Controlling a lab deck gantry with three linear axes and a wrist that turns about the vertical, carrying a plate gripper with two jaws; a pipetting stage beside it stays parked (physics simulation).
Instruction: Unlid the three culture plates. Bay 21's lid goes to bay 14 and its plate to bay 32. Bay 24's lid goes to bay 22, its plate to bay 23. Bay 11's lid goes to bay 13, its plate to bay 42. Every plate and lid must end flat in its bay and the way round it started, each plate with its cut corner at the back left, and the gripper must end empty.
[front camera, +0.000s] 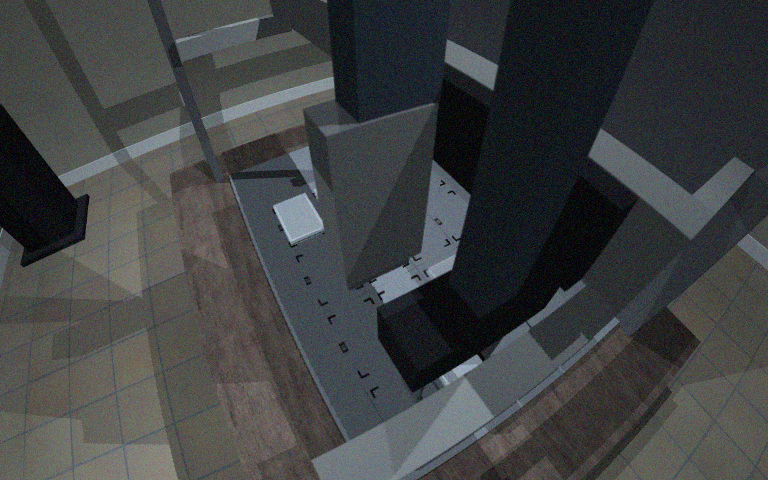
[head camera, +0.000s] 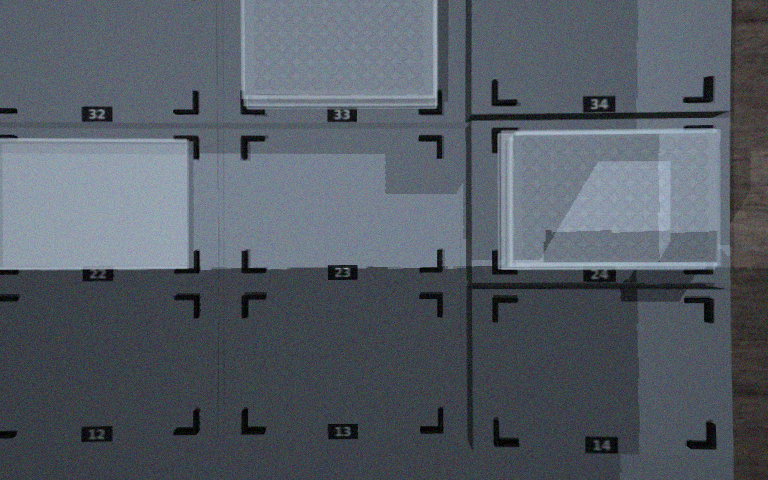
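A pale plate with a well pattern lies in bay 24; part of it shows below my gripper in the front view. I cannot tell whether a lid covers it. A plain pale lid without wells lies flat in bay 22. A white piece lies in bay 11 in the front view. My gripper's black body hangs over the bay 24 area. Its jaws are hidden in the front view and do not show in the head view, so their opening cannot be told. Bay 21 does not show.
Another plate with wells lies in bay 33; its edge shows in the front view. The grey pipetting stage stands behind the gripper and hides part of the deck. A pale rail crosses the right end of the deck.
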